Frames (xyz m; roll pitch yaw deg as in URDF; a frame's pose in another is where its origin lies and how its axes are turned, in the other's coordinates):
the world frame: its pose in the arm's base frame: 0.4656 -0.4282 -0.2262 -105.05 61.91 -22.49
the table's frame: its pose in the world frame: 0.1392 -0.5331 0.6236 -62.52 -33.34 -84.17
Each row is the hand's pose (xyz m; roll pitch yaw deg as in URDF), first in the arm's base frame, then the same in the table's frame.
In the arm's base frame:
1: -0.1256 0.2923 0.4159 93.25 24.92 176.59
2: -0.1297 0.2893 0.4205 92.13 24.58 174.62
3: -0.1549 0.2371 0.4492 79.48 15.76 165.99
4: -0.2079 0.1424 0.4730 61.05 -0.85 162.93
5: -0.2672 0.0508 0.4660 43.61 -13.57 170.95
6: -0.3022 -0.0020 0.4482 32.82 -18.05 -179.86
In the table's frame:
1: -0.8293 -0.8519 -0.6874 -70.93 -17.45 -153.52
2: -0.8331 -0.8521 -0.6931 -71.79 -17.62 -151.62
3: -0.8716 -0.8244 -0.7371 -84.12 -11.41 -141.04
4: -0.9544 -0.7733 -0.7908 -102.66 3.69 -133.45
5: -1.0484 -0.7231 -0.8149 -119.87 18.13 -137.57
6: -1.1066 -0.6923 -0.8158 -131.01 24.91 -145.34

